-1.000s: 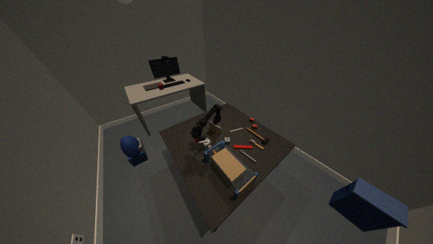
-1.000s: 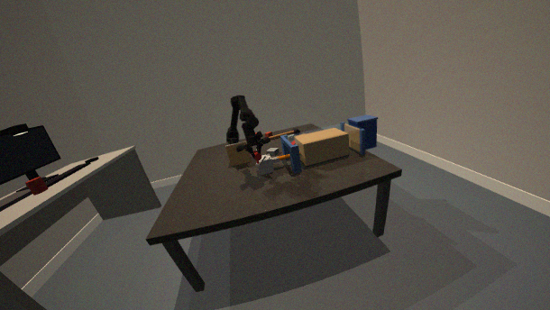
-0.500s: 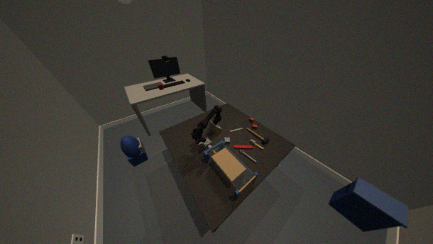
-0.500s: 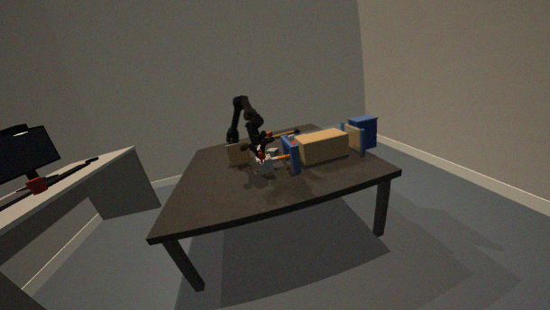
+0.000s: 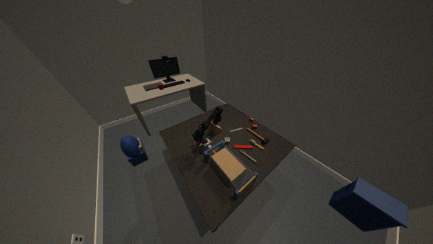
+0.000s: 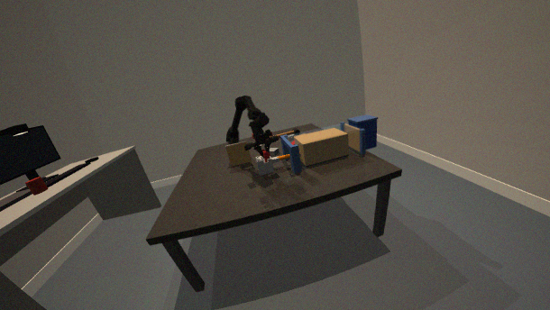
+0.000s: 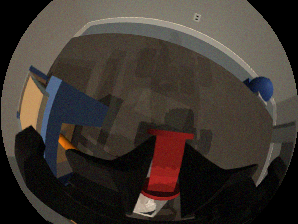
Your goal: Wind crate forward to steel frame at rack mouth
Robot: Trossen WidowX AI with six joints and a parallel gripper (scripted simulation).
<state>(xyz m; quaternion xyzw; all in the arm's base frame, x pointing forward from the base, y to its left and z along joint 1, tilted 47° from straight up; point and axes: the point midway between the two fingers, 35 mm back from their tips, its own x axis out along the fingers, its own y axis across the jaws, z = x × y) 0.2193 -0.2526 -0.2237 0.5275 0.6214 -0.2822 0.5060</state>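
Right now my gripper tip is 10 mm past the winch handle, 50 mm to the right of it and 30 mm above it. The rest, counted from my gripper tip: red knob 10 mm behind, 20 mm to the left; grey hand winch 40 mm behind, 110 mm to the left, 100 mm below; blue frame 140 mm ahead, 130 mm to the left, 30 mm below.
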